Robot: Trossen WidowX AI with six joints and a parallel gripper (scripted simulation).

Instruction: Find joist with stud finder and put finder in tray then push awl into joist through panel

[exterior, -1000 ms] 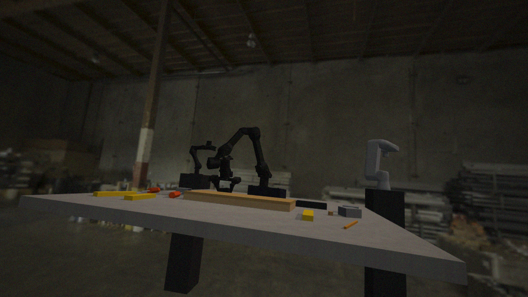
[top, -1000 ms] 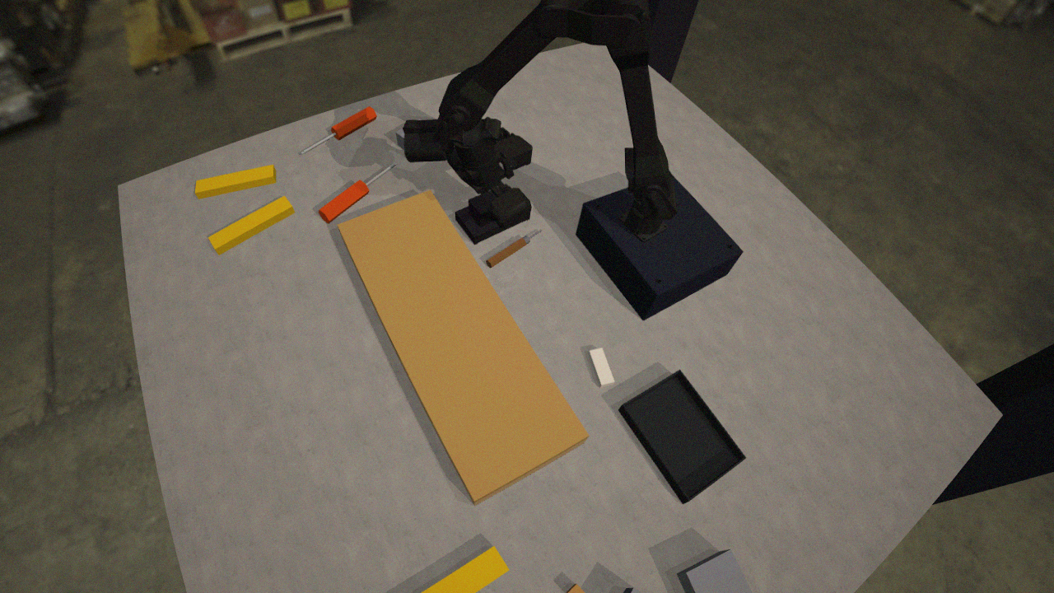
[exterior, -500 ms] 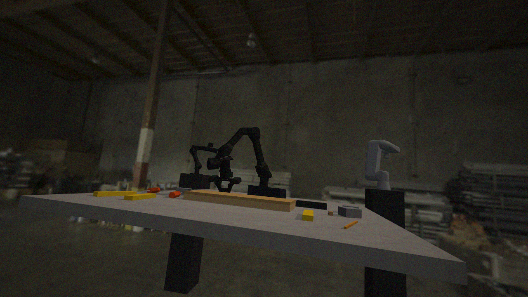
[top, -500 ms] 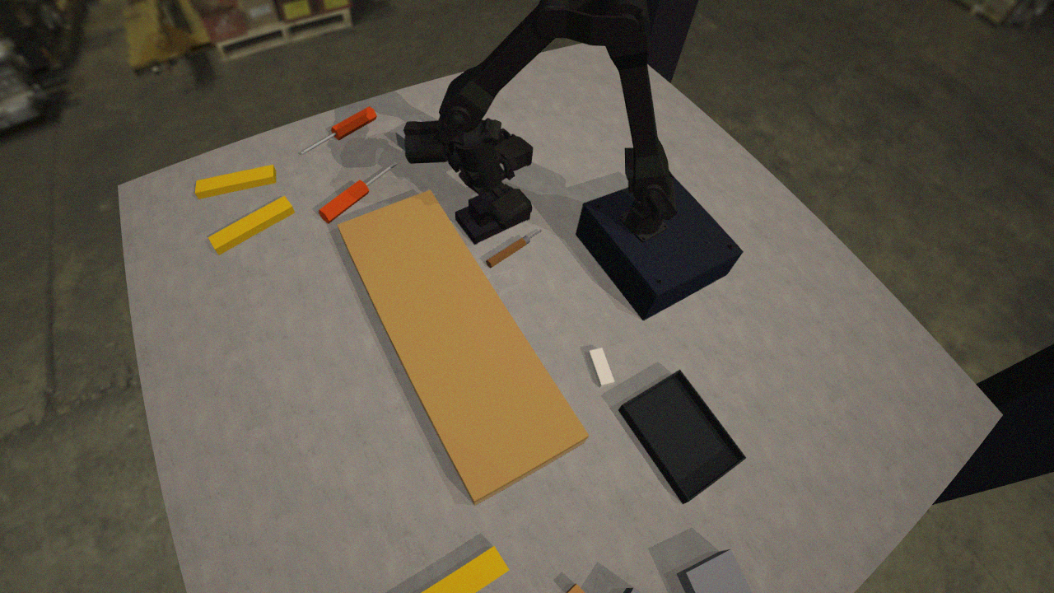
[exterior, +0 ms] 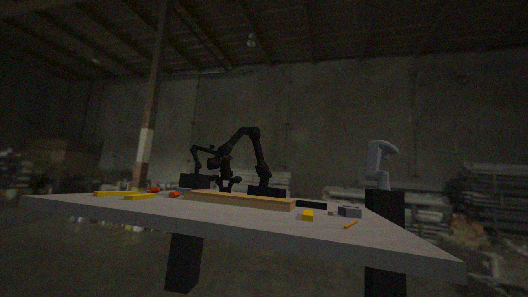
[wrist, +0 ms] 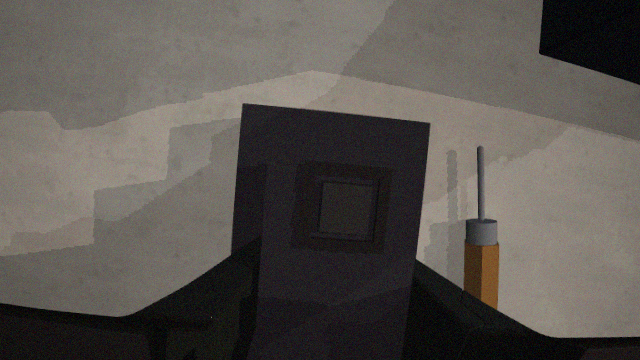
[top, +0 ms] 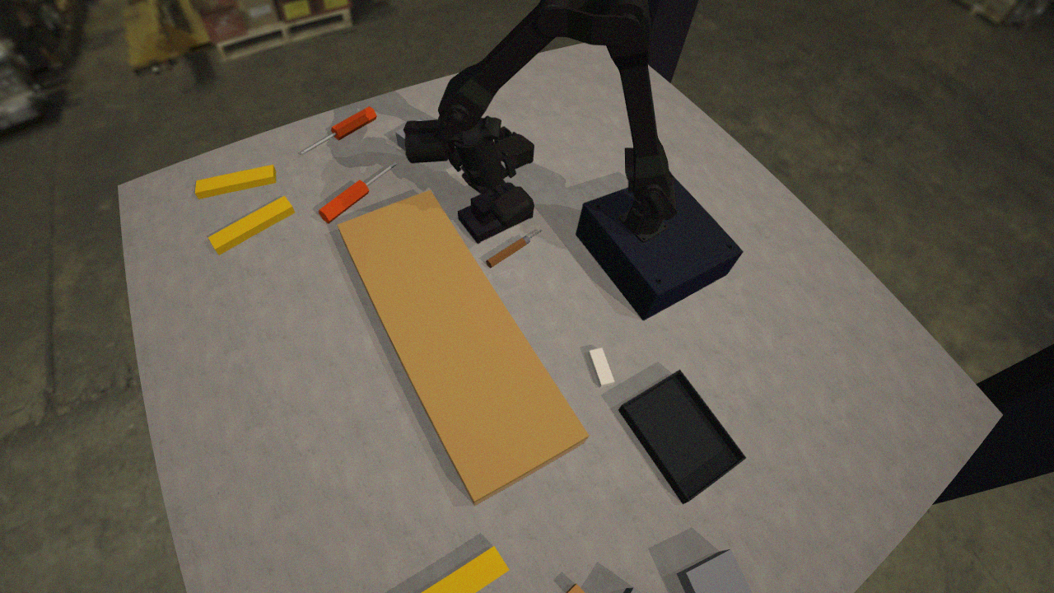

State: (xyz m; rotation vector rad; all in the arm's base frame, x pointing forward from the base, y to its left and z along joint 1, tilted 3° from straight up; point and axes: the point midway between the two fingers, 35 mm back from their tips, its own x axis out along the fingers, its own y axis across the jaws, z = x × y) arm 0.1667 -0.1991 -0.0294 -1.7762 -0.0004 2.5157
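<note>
Right now my gripper tip is 8 cm to the right of the awl, 2 cm above it and 1 cm short of it. From my gripper tip the other things lie so: small white block: 34 cm to the left, 5 cm ahead, 2 cm below; then square light: 3 cm above, 2 cm behind; then stud finder: 2 cm above, 1 cm behind.
</note>
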